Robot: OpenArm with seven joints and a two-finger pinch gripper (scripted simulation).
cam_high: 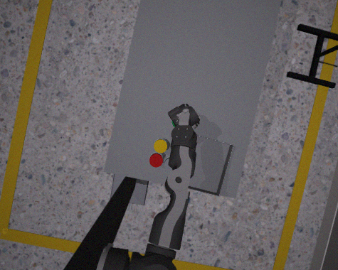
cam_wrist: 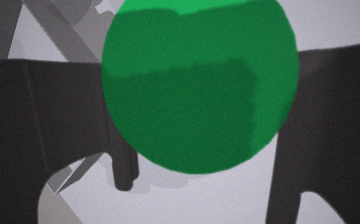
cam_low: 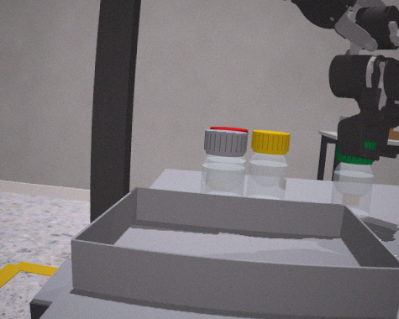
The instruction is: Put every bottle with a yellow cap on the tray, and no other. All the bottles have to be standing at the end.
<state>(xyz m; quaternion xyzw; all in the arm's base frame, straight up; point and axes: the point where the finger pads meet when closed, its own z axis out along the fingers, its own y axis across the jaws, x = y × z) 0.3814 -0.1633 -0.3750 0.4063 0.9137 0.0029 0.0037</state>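
The green-capped bottle is 10 mm behind my hand, 10 mm to the left of it and 50 mm below it. Round my hand: yellow-capped bottle (120 mm behind, 70 mm to the left, 50 mm below); grey-capped bottle (190 mm behind, 20 mm to the left, 50 mm below); red-capped bottle (180 mm behind, 80 mm to the left, 50 mm below).
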